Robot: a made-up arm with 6 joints.
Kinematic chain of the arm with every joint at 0, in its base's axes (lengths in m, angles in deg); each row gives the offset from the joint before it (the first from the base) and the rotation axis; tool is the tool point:
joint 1: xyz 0 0 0.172 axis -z
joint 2: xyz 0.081 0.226 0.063 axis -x
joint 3: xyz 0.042 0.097 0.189 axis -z
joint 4: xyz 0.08 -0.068 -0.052 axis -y
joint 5: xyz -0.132 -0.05 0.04 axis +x
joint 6: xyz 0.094 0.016 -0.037 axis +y
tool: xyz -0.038 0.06 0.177
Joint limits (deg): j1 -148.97..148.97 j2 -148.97..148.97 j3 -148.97..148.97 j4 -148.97..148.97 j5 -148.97..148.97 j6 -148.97..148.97
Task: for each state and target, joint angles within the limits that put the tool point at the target. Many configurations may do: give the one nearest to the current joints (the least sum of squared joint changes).
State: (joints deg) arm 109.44 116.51 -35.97 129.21 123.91 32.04
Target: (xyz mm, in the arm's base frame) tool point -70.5 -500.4 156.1
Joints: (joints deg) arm 136.11 127.47 -57.08 130.51 126.59 19.80
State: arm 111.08 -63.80 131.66 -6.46 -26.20 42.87
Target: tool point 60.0 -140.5 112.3
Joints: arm 109.62 -102.19 91.64 -26.62 -39.40 59.74
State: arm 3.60 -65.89 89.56 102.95 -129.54 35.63
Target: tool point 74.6 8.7 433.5
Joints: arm 37.99 -37.37 73.82 112.13 -118.46 68.50
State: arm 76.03 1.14 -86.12 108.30 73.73 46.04
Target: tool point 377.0 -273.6 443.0
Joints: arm 79.26 3.29 -98.43 91.32 84.47 52.35
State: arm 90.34 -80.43 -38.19 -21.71 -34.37 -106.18
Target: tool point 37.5 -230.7 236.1
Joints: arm 91.46 -59.70 -68.99 -34.27 -48.50 -109.81
